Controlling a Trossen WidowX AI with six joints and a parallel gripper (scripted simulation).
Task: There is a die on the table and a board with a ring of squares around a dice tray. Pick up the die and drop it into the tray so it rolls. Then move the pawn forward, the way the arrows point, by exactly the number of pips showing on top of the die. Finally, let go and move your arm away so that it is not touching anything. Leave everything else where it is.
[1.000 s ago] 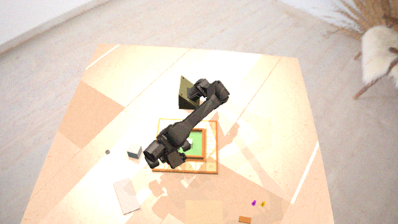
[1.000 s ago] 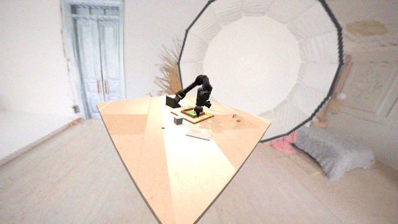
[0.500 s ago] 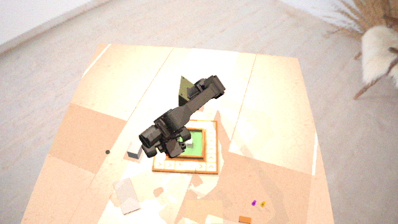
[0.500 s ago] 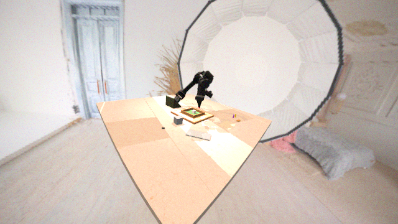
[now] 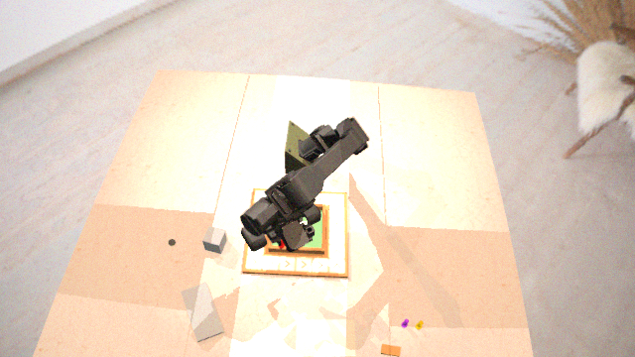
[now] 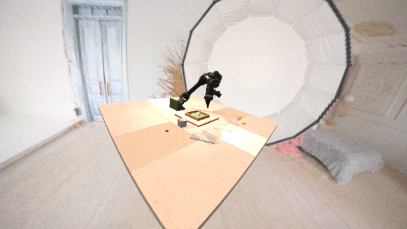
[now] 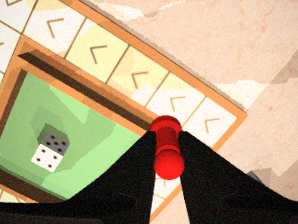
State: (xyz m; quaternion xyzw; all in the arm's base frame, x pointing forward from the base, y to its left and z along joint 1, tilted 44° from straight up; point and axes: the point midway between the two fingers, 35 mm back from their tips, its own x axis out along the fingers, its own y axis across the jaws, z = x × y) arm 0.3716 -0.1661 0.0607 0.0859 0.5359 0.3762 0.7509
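Now: the white die 120 mm behind my gripper tip, 110 mm below it and 60 mm to the left of it. Round my gripper tip: red pawn: 10 mm above; then grey block: 190 mm to the right, 110 mm below, 80 mm behind; then green dice tray: 130 mm below, 120 mm behind, 50 mm to the left.
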